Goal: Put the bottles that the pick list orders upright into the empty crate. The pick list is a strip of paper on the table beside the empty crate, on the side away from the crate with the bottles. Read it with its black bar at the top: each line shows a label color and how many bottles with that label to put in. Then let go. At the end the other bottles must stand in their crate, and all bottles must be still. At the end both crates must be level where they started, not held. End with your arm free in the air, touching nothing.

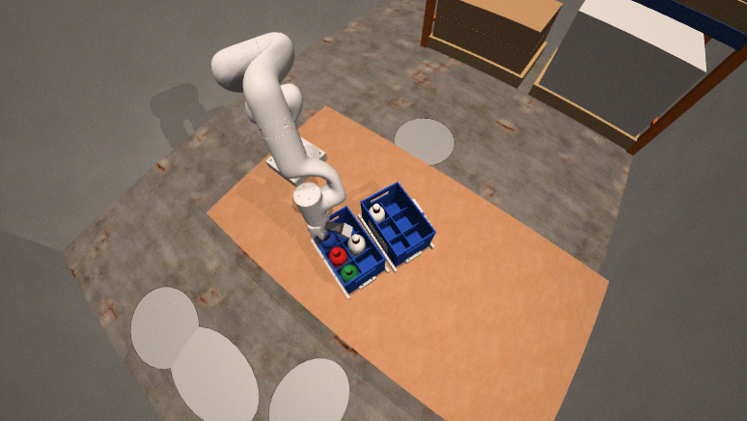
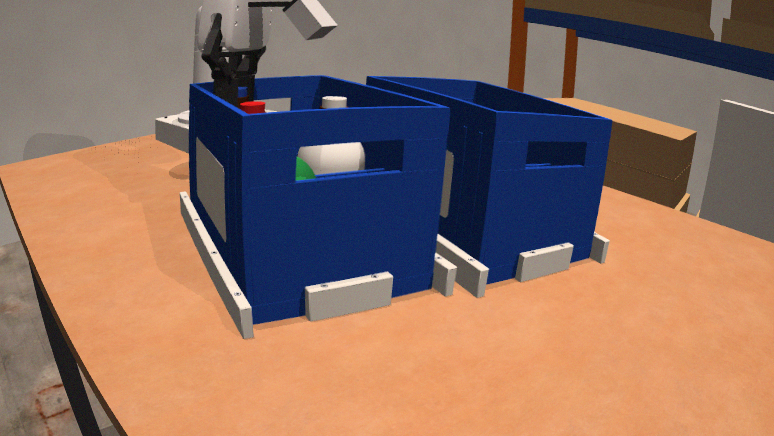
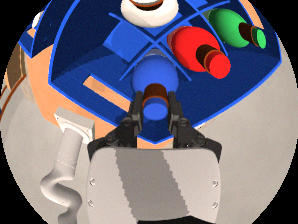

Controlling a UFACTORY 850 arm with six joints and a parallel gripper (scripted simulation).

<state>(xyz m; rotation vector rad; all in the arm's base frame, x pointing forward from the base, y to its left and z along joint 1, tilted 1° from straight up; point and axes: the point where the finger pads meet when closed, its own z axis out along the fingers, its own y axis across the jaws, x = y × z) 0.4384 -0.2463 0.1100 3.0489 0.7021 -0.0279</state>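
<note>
Right now my hand is 70 mm above the blue-label bottle. Round my hand: white-label bottle: 110 mm ahead, 80 mm below, 60 mm to the left; then green bottle: 160 mm ahead, 80 mm below, 60 mm to the right; then red bottle: 80 mm below, 80 mm ahead, 30 mm to the right.
</note>
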